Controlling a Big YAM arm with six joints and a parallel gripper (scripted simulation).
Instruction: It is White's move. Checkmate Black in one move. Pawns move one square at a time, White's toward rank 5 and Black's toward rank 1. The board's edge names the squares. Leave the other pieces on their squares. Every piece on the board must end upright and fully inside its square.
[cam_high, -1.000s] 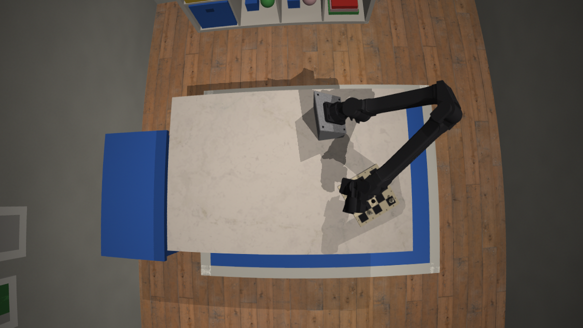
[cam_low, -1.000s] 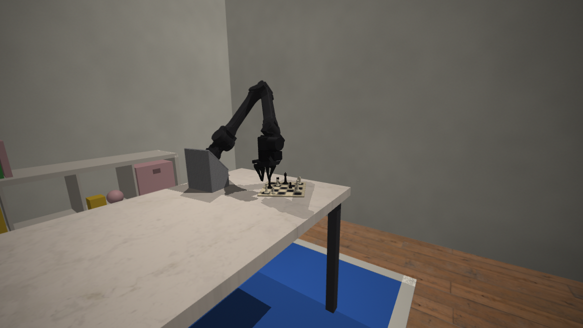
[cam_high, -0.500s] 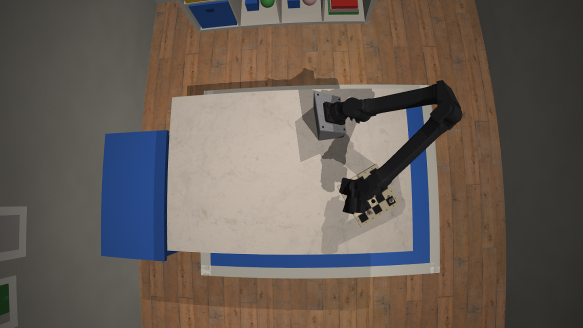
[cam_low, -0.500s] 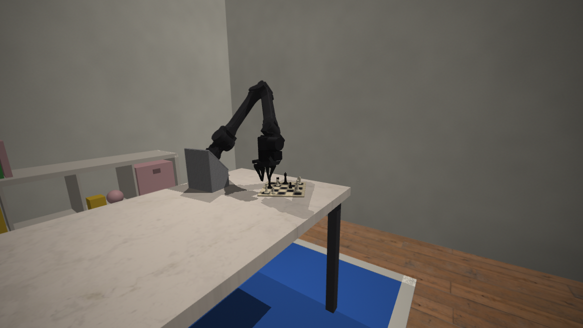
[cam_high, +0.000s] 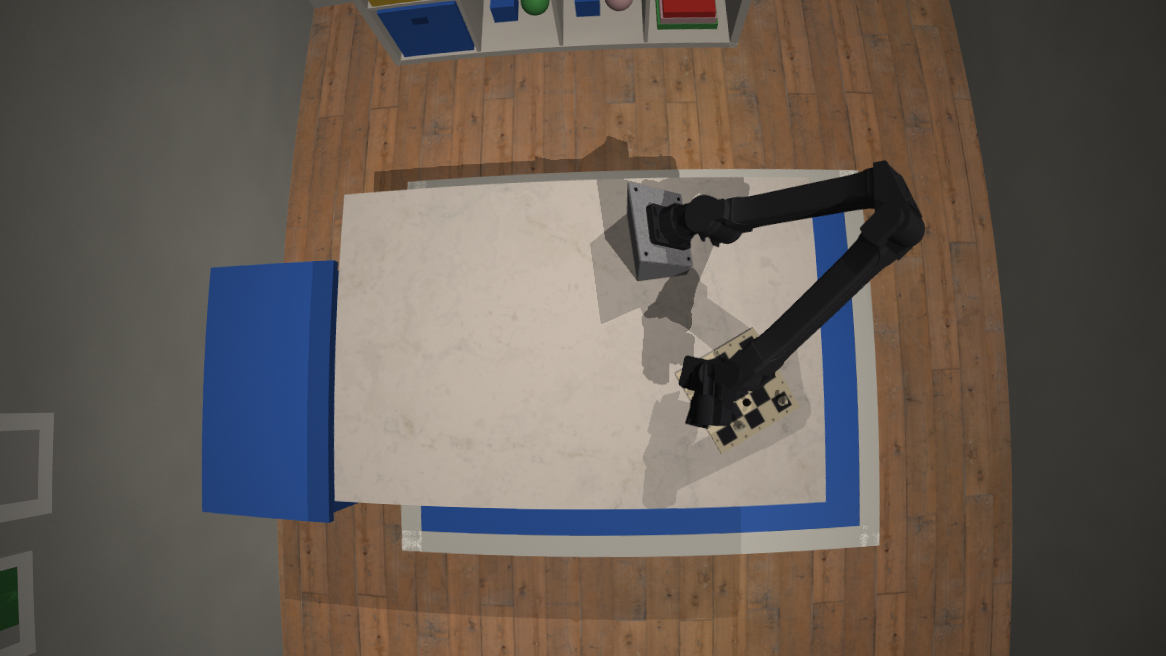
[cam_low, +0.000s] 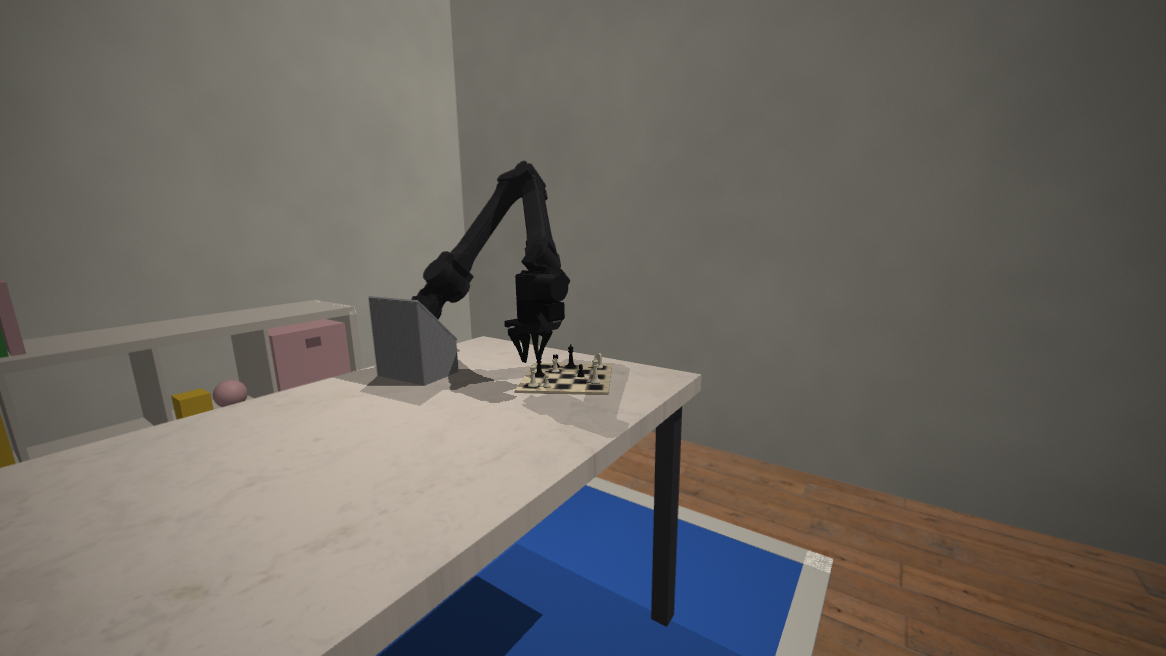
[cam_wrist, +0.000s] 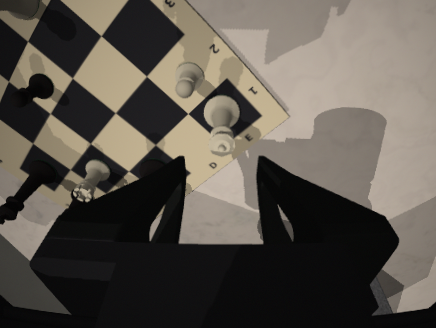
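My gripper is now 40 mm above the white rook. Round my hand: white pawn: 60 mm below, 40 mm ahead, 10 mm to the left; black pawn: 110 mm to the left, 70 mm ahead, 60 mm below; small chessboard: 100 mm to the left, 70 mm below, 40 mm ahead.
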